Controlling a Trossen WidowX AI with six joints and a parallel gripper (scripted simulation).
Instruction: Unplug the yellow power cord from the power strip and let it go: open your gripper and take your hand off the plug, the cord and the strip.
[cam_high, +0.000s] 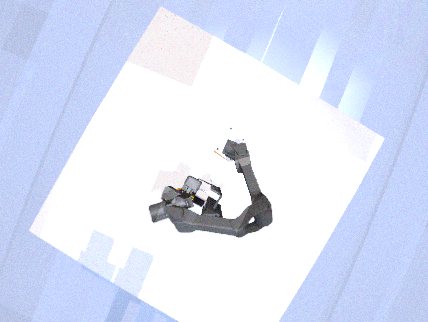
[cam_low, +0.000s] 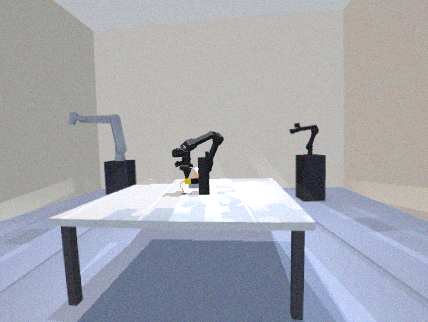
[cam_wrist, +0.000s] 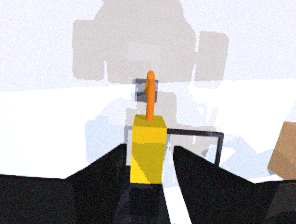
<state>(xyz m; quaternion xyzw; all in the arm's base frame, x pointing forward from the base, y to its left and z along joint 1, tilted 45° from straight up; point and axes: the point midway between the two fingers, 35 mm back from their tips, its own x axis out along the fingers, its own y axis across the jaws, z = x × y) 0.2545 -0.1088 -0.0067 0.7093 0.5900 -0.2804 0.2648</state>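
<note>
Now: gripper tip 30 mm to the right of the yellow plug and 10 mm above it.
</note>
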